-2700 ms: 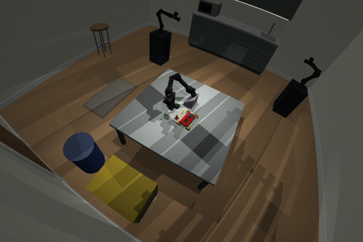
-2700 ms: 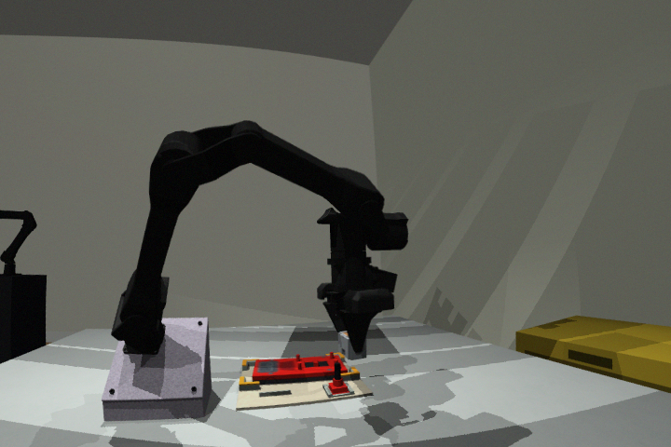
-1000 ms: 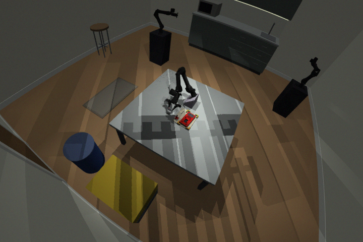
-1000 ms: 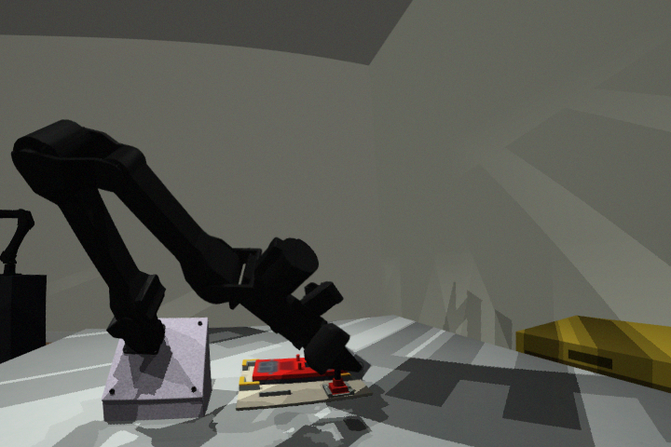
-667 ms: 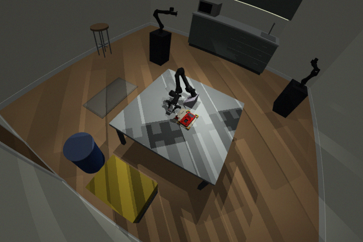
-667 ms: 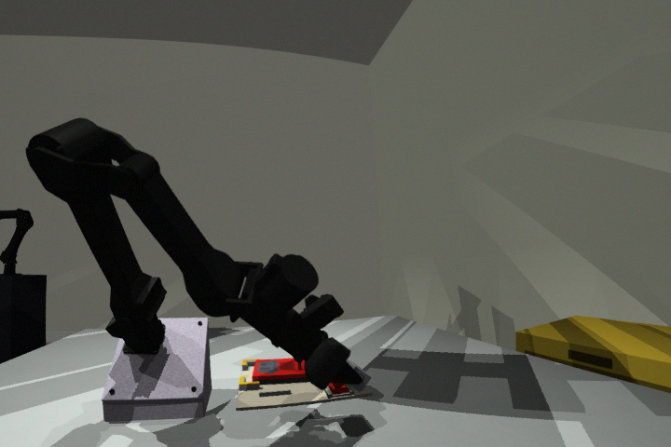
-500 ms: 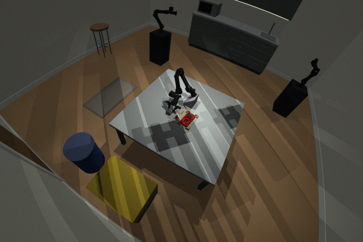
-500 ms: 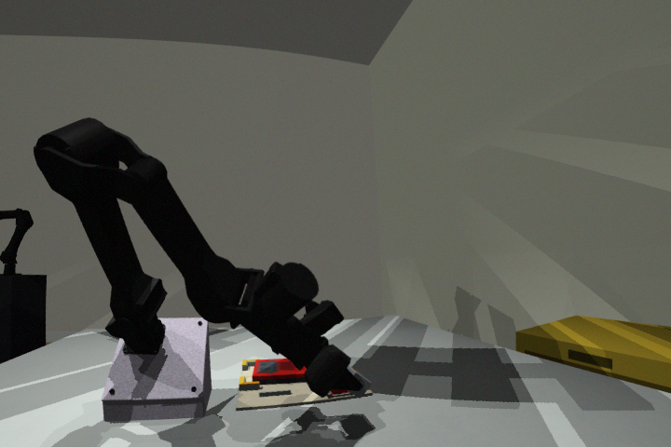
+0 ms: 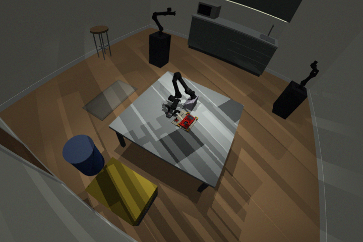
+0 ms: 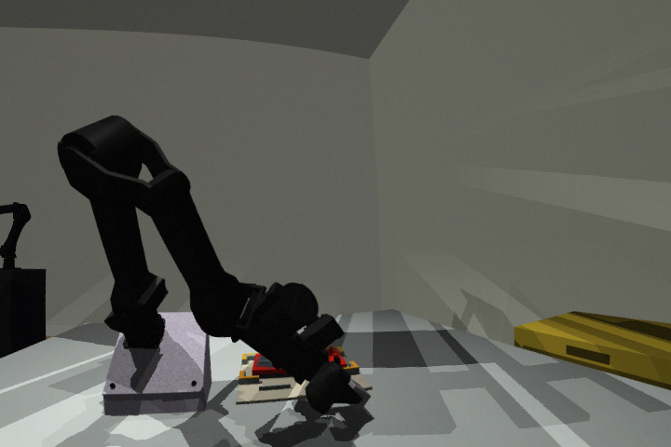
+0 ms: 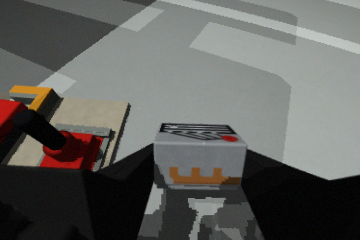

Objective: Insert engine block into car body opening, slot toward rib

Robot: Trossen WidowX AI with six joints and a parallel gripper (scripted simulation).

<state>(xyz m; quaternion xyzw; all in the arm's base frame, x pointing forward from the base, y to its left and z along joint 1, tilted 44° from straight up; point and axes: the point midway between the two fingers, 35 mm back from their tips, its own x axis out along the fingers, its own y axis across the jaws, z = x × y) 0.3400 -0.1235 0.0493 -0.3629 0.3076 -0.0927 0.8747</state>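
My gripper tip is now right at the engine block. From my gripper tip the other things lie so: grey holder (100 mm to the left).
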